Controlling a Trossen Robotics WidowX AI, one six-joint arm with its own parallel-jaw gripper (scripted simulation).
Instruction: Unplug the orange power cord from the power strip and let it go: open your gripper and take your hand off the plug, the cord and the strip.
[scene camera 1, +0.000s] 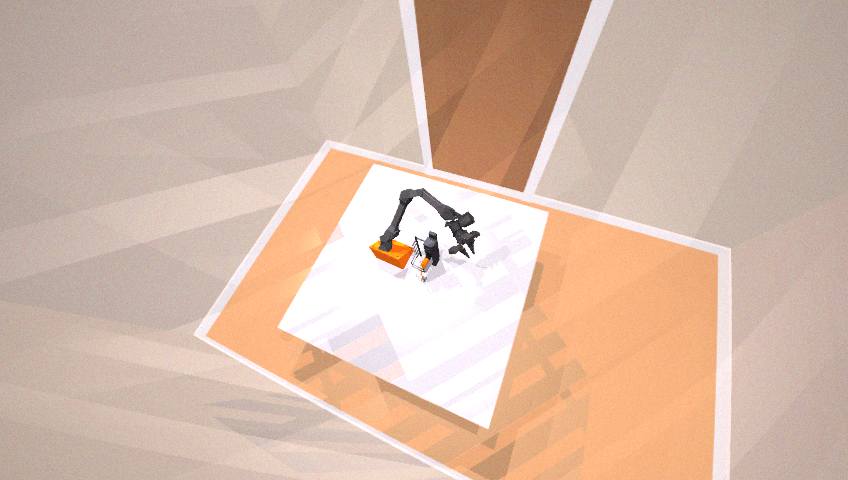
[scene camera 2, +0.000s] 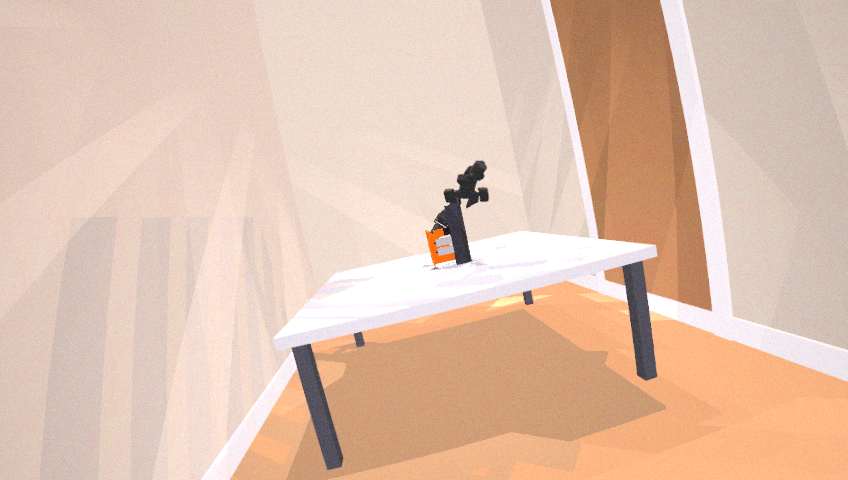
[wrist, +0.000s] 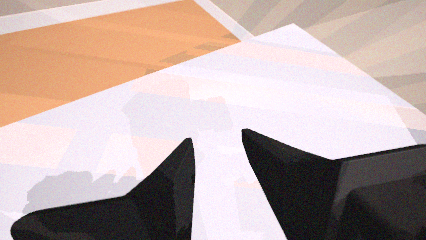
In view: the gripper (scene camera 2: 462, 207).
The gripper is seen too in the wrist view (wrist: 217, 139).
